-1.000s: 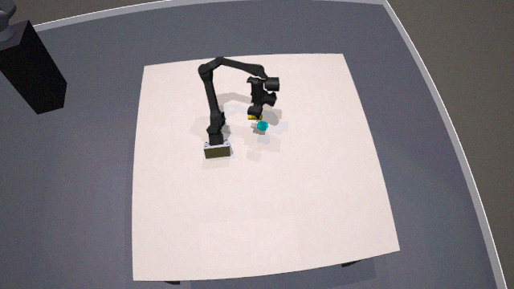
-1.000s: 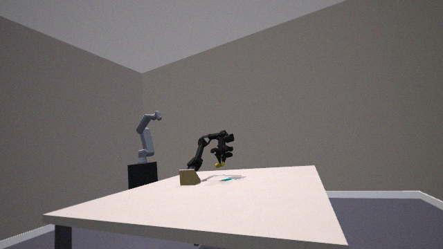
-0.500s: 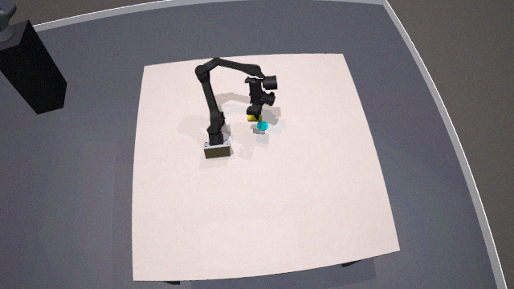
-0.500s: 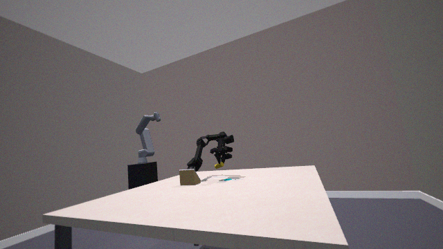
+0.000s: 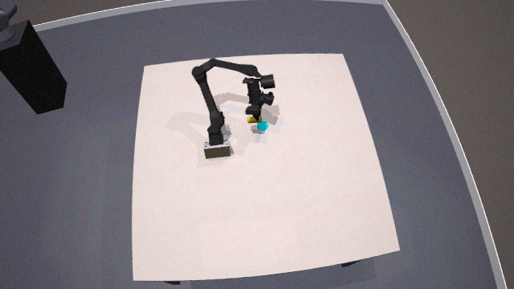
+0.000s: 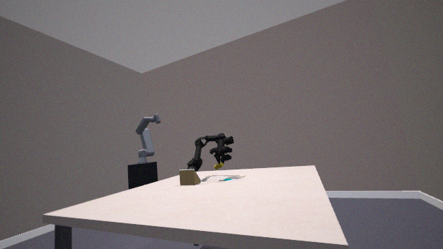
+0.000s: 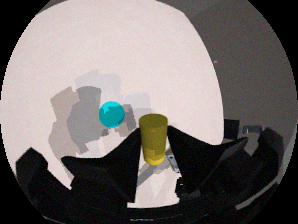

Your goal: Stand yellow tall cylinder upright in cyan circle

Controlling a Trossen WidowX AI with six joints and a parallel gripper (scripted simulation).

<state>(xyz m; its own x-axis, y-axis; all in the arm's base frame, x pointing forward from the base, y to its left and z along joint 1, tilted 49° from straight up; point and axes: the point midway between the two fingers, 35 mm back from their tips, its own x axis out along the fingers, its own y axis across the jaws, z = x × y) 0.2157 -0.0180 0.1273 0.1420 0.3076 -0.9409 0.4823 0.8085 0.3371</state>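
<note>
Now: gripper tip 3 cm short of the cyan circle, 3 cm to the right of it and 11 cm above it. From my gripper tip the other things lie so: yellow cylinder: 2 cm behind, 1 cm to the left, 1 cm below.
</note>
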